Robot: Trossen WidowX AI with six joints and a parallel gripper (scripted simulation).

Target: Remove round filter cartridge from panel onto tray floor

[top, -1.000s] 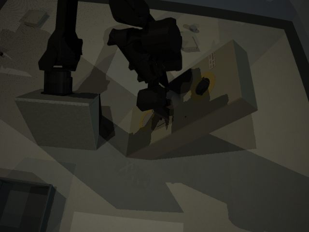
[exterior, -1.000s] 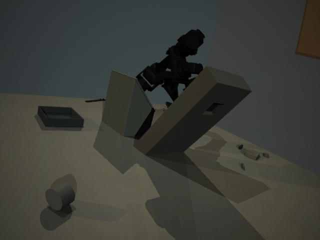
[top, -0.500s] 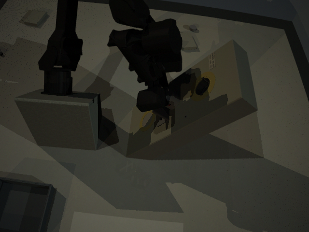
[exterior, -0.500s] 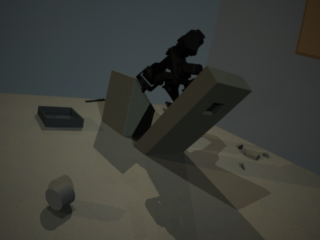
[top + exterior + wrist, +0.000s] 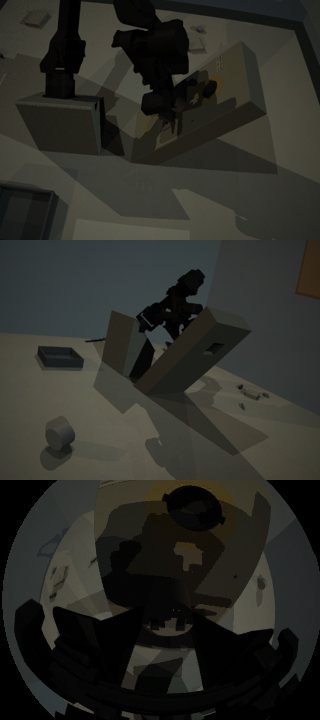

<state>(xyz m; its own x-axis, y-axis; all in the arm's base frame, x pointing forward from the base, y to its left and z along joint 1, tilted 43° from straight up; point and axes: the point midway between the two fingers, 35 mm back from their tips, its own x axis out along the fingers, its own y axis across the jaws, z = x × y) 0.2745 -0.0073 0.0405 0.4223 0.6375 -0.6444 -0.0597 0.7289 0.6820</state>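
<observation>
The tan service panel is 50 mm ahead of my gripper tip and 20 mm below it. The rest, counted from my gripper tip: dark tray: 330 mm behind, 310 mm to the right, 170 mm below; then round filter cartridge: right at my gripper tip.
</observation>
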